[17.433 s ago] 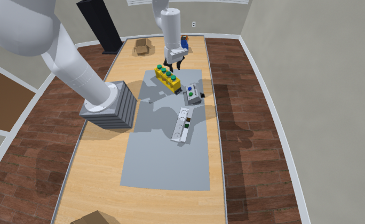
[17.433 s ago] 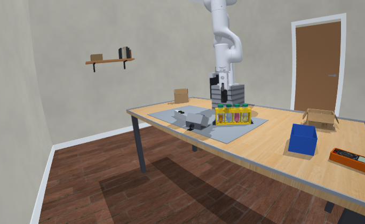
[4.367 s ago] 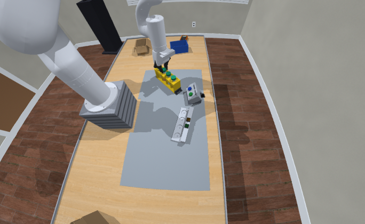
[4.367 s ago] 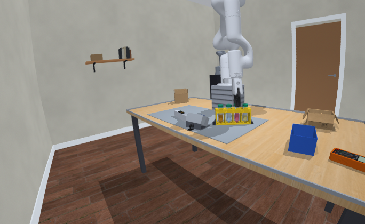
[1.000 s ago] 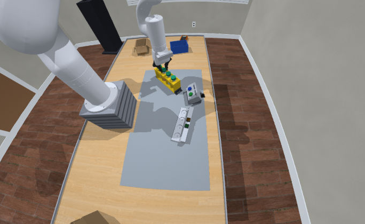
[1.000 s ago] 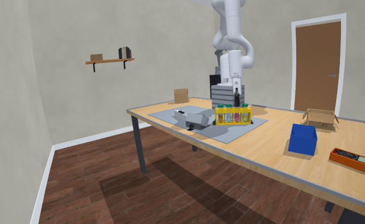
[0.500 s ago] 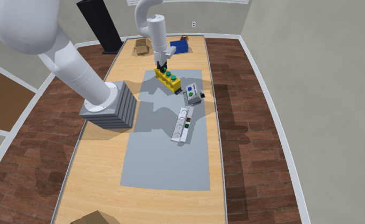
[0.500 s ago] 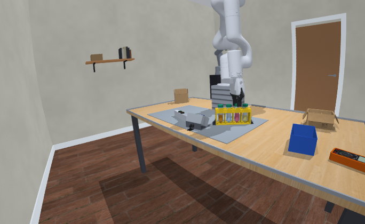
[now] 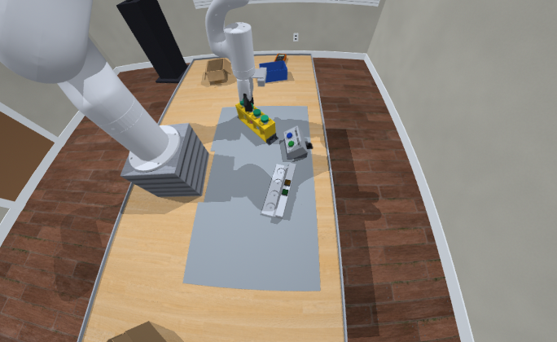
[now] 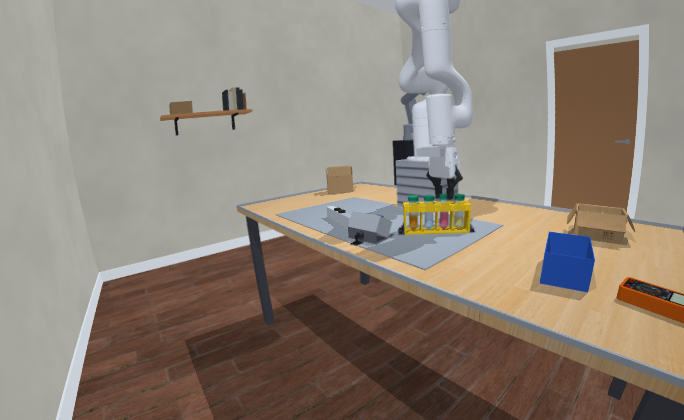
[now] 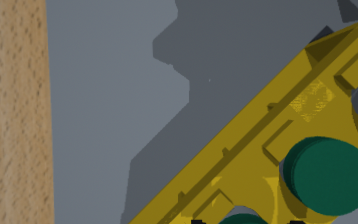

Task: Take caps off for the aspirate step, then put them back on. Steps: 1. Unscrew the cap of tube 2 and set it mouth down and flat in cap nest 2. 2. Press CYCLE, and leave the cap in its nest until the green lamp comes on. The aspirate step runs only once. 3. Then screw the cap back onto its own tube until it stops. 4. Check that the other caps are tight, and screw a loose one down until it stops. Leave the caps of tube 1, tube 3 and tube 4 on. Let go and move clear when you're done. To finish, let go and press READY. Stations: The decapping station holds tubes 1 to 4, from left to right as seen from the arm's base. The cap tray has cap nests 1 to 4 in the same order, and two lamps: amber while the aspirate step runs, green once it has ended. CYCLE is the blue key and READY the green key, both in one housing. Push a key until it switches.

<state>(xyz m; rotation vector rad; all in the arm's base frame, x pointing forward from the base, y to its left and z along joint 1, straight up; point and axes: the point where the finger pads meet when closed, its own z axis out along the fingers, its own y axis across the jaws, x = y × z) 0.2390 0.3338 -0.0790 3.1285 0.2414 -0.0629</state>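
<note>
Right now the green cap is 10 mm below my hand. Round my hand: green key 210 mm ahead, 140 mm to the right, 60 mm below; then key housing 220 mm ahead, 110 mm to the right, 80 mm below; then blue key 200 mm ahead, 90 mm to the right, 60 mm below.
</note>
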